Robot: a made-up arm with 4 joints.
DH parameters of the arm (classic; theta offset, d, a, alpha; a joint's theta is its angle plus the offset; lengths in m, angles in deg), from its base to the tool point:
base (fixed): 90 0.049 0 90
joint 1: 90 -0.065 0.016 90
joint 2: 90 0.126 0.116 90
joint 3: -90 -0.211 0.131 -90
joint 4: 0 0.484 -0.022 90
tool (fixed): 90 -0.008 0 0
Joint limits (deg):
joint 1: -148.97..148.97
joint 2: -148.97..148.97
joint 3: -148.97..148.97
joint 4: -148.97..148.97
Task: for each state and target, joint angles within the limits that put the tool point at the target. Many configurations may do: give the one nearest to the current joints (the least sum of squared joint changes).
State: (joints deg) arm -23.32 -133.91 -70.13 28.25
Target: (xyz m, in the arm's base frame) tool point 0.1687 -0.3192 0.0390
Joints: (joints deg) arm 4.79 -116.27 -103.65 22.76
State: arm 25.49 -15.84 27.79 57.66
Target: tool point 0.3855 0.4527 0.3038
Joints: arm 63.88 13.55 50.57 59.54
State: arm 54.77 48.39 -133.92 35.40
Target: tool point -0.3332 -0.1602 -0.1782
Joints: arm 57.21 49.19 -112.90 32.71
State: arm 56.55 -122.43 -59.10 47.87
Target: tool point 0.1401 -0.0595 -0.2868
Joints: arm 82.32 -104.71 -97.02 54.01
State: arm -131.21 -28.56 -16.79 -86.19
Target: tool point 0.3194 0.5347 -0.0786
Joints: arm -98.44 -74.97 6.96 -87.27
